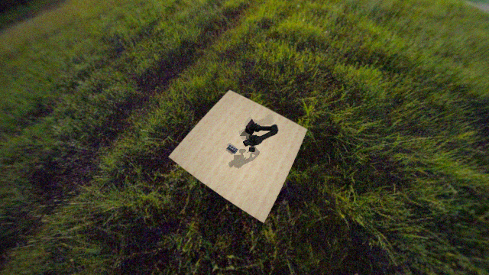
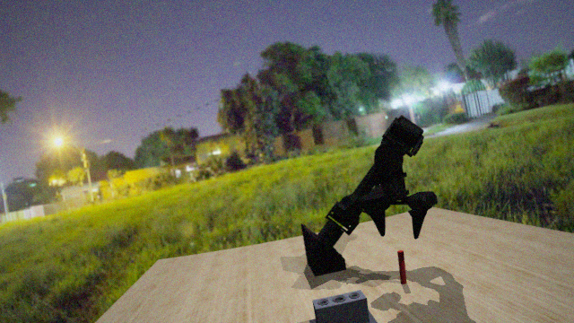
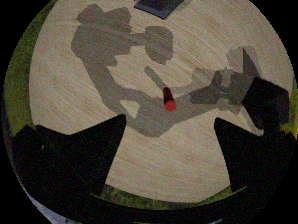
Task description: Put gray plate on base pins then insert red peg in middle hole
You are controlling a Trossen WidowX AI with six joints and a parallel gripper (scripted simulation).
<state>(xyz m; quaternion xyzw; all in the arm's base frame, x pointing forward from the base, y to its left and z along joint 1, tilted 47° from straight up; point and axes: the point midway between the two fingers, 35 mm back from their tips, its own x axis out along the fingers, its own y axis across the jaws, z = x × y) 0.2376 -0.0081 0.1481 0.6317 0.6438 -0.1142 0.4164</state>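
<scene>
Right now my gripper tip is 7 cm above the red peg. From my gripper tip the other things lie so: gray plate 20 cm to the right, 9 cm ahead, 7 cm below.
</scene>
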